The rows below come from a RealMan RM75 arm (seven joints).
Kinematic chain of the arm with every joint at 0, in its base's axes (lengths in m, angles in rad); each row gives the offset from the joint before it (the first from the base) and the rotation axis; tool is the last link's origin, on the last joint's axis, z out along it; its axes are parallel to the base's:
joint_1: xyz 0 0 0.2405 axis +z
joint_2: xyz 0 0 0 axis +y
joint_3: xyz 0 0 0.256 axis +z
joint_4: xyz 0 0 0 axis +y
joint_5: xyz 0 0 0.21 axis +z
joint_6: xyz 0 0 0 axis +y
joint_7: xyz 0 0 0.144 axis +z
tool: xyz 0 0 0
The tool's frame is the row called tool.
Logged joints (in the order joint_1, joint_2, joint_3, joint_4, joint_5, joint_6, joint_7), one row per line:
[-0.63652 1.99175 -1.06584 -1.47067 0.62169 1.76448 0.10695]
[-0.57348 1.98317 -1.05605 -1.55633 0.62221 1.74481 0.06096]
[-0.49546 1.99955 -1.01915 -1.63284 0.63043 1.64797 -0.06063]
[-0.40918 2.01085 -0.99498 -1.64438 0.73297 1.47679 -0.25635]
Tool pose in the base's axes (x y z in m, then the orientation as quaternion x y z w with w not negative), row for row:
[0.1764 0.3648 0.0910 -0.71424 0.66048 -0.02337 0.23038]
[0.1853 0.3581 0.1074 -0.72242 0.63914 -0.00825 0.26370]
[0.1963 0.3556 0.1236 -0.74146 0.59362 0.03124 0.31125]
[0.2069 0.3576 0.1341 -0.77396 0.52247 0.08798 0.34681]
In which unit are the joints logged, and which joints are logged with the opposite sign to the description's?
The joints are logged in radians. Opposite sign: joint_1.
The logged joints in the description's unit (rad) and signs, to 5 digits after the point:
[0.63652 1.99175 -1.06584 -1.47067 0.62169 1.76448 0.10695]
[0.57348 1.98317 -1.05605 -1.55633 0.62221 1.74481 0.06096]
[0.49546 1.99955 -1.01915 -1.63284 0.63043 1.64797 -0.06063]
[0.40918 2.01085 -0.99498 -1.64438 0.73297 1.47679 -0.25635]

